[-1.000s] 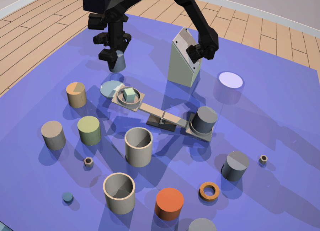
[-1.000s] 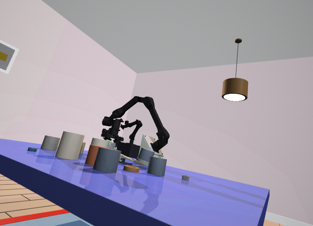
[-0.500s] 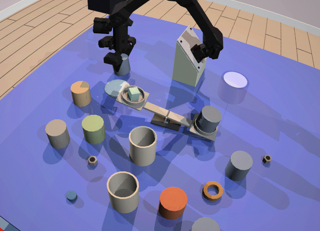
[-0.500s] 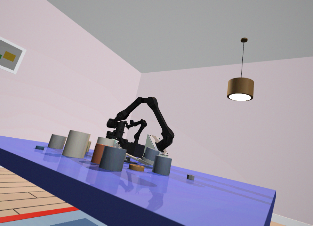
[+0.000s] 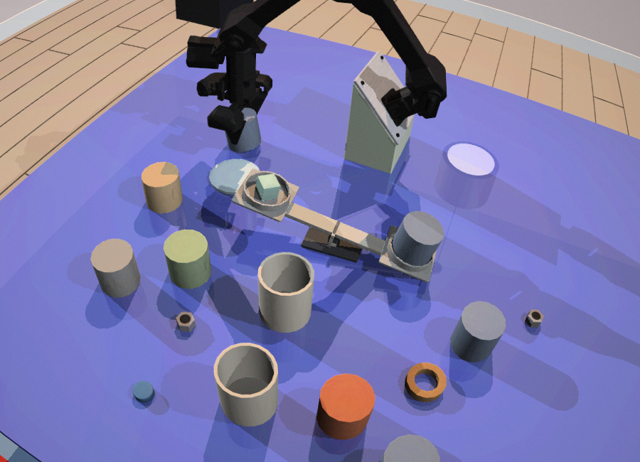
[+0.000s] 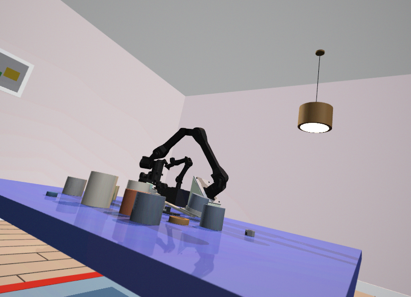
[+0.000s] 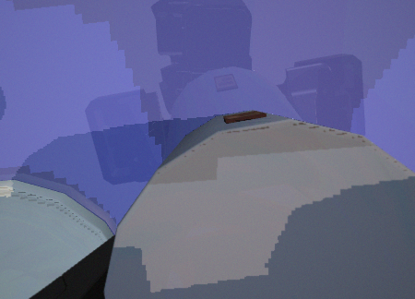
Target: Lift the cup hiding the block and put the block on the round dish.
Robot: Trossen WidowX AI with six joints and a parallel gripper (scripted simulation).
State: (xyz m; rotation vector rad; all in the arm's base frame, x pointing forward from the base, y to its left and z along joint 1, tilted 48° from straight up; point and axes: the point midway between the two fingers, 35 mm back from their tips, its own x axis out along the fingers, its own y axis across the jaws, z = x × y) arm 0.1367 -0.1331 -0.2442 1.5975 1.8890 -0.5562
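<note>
My gripper tip is now 17 cm short of the pale green block, 17 cm to the right of it and 6 cm below it. From my gripper tip the other things lie so: round dish 10 cm ahead, 5 cm to the left, 2 cm below.
</note>
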